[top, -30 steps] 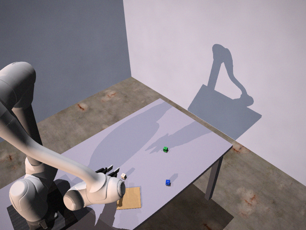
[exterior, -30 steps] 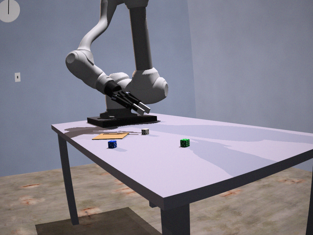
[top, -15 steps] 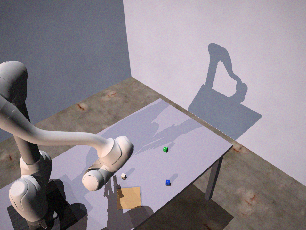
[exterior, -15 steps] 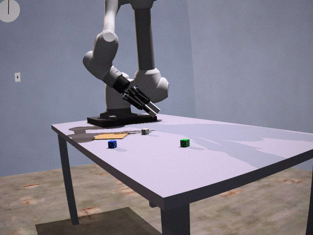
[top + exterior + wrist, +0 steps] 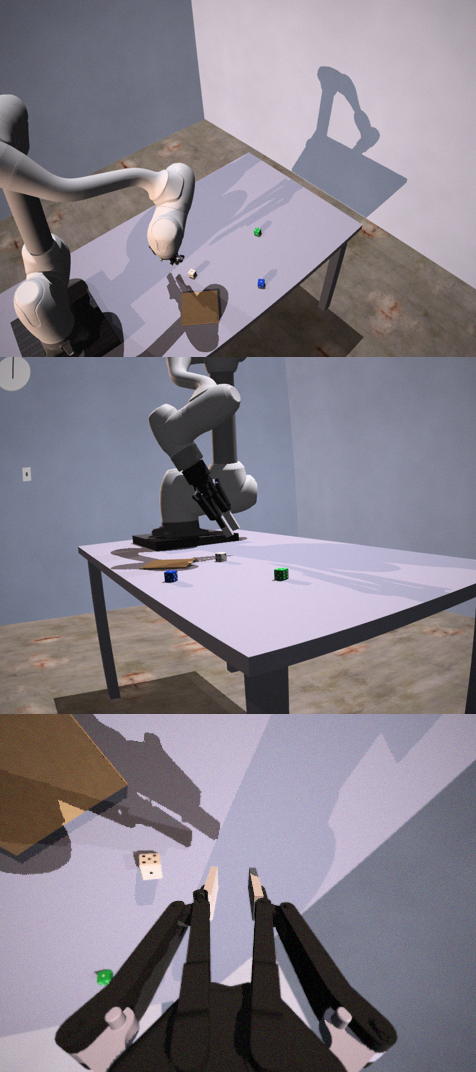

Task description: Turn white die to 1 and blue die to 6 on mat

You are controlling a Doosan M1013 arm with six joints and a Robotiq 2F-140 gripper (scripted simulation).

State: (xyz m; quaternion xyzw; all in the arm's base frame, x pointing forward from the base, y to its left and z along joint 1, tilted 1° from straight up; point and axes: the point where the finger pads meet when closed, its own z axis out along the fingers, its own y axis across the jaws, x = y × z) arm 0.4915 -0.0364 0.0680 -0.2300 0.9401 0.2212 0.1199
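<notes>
My hand is 9 cm above the white die, 6 cm to the left of it and 6 cm short of it. From my hand the other things lie so: green die: 40 cm ahead, 9 cm below, 8 cm to the right; then tan mat: 20 cm to the right, 10 cm below, 1 cm behind; then blue die: 29 cm to the right, 23 cm ahead, 9 cm below.
</notes>
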